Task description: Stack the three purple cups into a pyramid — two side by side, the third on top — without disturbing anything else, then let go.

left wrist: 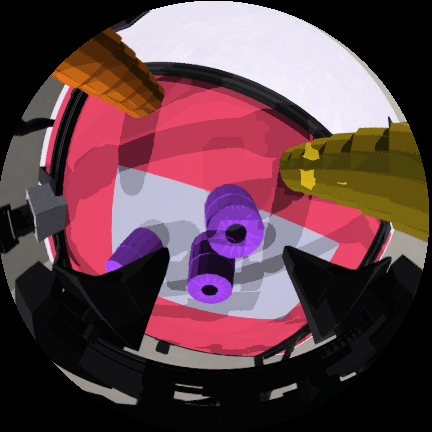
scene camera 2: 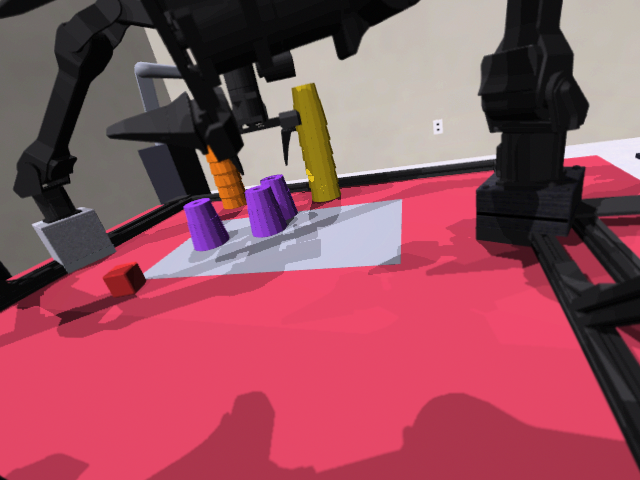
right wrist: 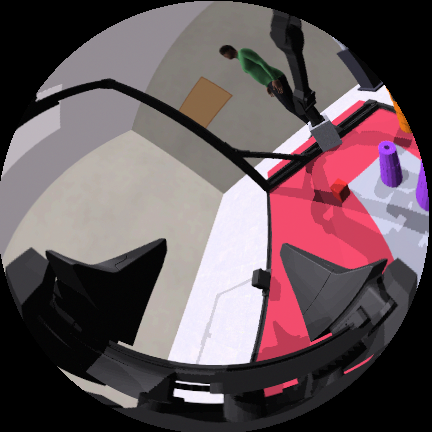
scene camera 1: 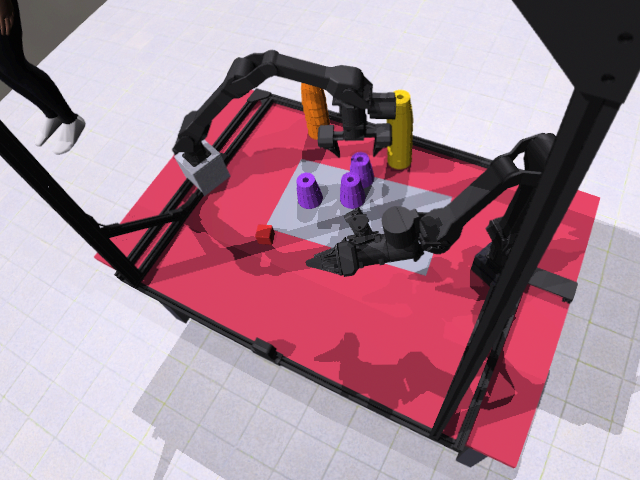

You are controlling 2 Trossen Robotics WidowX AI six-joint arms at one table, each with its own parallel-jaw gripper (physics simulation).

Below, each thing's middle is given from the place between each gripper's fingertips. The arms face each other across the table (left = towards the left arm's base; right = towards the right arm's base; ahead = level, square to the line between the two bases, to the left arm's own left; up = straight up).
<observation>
Right now the grey mat point(scene camera 2: 369, 234) is 10 cm behind my left hand, 4 cm to the right of it and 11 cm below it. Round my left hand: red cube point(scene camera 2: 126, 279) 27 cm behind, 16 cm to the left, 9 cm below.
Now: the red cube 130 mm ahead of my right hand, 240 mm to the left of it and 250 mm below it. From my right hand the other things lie so: grey mat (300 mm ahead, 40 mm to the left, 270 mm below).
</observation>
